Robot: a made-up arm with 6 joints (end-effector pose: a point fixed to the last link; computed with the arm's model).
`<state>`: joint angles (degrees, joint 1 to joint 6).
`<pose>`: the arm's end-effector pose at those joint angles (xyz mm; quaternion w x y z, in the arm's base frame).
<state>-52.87 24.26 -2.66 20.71 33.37 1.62</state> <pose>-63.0 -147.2 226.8 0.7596 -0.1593 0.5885 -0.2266</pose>
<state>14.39 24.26 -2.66 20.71 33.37 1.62</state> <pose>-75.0 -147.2 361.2 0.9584 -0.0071 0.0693 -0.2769</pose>
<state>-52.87 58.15 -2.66 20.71 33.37 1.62</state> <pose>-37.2 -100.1 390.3 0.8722 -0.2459 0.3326 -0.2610</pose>
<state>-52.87 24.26 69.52 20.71 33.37 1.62</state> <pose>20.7 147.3 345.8 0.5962 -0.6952 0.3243 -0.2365</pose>
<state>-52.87 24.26 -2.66 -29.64 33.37 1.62</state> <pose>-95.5 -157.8 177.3 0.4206 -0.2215 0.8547 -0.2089</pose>
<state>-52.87 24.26 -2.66 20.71 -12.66 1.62</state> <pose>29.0 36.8 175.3 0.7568 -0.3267 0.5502 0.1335</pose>
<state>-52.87 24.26 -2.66 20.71 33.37 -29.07</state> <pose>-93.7 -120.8 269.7 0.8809 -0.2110 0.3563 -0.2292</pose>
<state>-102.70 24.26 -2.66 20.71 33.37 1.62</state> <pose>-145.4 -147.2 165.7 0.4410 -0.2399 0.8537 -0.1384</pose>
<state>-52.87 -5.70 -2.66 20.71 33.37 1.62</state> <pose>-154.2 -145.8 104.5 0.6046 -0.0710 0.7727 -0.1797</pose>
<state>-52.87 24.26 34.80 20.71 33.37 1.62</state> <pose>5.5 -17.6 329.6 0.7098 -0.4597 0.4749 -0.2437</pose>
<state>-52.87 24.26 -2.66 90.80 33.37 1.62</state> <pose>-100.3 -138.1 298.5 0.9821 -0.0260 0.0470 -0.1804</pose>
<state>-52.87 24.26 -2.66 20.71 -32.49 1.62</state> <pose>18.2 128.5 161.0 0.7177 -0.3841 0.5058 0.2855</pose>
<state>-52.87 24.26 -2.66 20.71 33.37 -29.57</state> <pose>-94.4 -120.3 270.3 0.8824 -0.2117 0.3523 -0.2291</pose>
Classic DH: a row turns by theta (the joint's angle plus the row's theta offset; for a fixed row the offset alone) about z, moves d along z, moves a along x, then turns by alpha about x. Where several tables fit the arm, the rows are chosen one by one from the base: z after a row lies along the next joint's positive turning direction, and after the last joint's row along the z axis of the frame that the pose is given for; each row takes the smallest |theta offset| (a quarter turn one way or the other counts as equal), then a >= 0, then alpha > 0; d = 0 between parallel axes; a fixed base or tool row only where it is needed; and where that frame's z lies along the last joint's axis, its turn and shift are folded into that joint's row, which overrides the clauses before.
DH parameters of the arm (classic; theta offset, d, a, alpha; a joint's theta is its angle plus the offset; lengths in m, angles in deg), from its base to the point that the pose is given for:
base (fixed): 0 0.285 -0.17 90
joint 1: -72.98 -0.1981 0.0558 32.25
joint 2: -19.9 0.1073 0.07 59.32
joint 3: 10.46 -0.1244 -0.055 -90
joint 4: -90 0.048 0.091 -90
joint 5: -10.91 0.0726 -0.1374 -82.54
joint 6: 60.95 -0.1662 0.0078 -80.9
tool (fixed): 172.48 0.1127 0 0

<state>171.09 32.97 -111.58 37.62 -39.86 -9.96</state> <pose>-353.7 -73.2 316.5 0.2893 0.2181 0.8705 -0.3333</pose>
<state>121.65 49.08 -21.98 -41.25 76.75 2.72</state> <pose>-157.7 -218.9 215.3 0.7673 0.5185 -0.3524 -0.1352</pose>
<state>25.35 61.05 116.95 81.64 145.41 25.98</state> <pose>-408.7 30.0 379.6 0.6939 -0.0597 -0.6828 -0.2208</pose>
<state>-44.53 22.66 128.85 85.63 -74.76 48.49</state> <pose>-176.5 36.6 -85.6 0.4273 0.8728 0.2241 -0.0741</pose>
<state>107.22 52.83 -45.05 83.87 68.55 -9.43</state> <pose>-97.7 -191.2 487.8 0.0868 0.4232 -0.8045 0.4077</pose>
